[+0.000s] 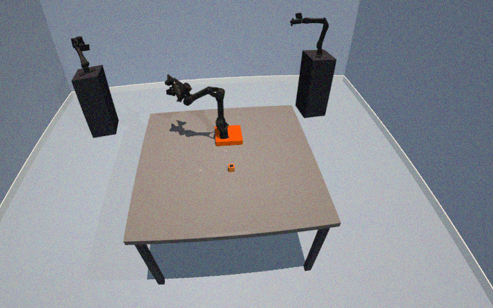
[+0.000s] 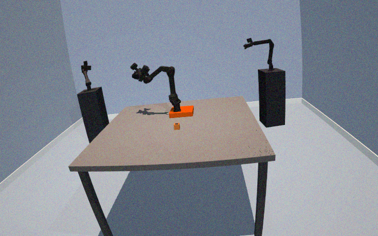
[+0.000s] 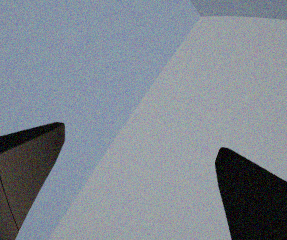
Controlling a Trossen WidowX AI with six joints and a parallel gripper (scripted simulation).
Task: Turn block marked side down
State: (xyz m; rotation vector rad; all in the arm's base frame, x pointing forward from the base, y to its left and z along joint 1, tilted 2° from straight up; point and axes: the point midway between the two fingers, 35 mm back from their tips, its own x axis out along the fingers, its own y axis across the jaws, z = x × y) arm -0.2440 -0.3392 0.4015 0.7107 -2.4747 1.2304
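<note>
Now: the small orange block 610 mm ahead of my gripper tip, 330 mm to the left of it and 430 mm below it.
</note>
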